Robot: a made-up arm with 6 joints.
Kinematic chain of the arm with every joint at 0, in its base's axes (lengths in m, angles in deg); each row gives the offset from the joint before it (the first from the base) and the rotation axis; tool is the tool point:
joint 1: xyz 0 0 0.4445 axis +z
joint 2: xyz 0 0 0 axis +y
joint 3: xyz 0 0 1.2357 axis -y
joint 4: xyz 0 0 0 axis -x
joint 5: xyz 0.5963 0 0 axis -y
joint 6: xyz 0 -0.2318 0 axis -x
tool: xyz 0 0 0
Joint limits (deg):
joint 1: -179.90..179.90
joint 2: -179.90..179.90
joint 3: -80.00..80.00
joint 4: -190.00..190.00
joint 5: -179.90..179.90
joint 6: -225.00..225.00
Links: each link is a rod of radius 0.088 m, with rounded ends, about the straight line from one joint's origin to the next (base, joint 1, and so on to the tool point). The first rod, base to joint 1, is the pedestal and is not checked.
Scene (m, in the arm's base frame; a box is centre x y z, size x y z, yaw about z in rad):
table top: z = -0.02
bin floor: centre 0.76 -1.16 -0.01 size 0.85 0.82 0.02 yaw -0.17
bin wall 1: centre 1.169 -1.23 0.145 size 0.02 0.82 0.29 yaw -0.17
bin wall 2: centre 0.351 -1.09 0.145 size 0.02 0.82 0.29 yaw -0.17
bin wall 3: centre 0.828 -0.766 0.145 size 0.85 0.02 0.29 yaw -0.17
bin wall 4: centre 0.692 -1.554 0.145 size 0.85 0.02 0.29 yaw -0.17
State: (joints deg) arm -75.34 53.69 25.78 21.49 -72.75 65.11
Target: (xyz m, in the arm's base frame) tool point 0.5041 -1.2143 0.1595
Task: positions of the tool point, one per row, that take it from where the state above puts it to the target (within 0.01 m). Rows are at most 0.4 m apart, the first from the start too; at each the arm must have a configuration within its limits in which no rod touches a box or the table.
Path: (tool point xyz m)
1: 0.3358 -1.5199 0.6566
2: 0.4454 -1.3932 0.3794
3: 0.5042 -1.2143 0.1596

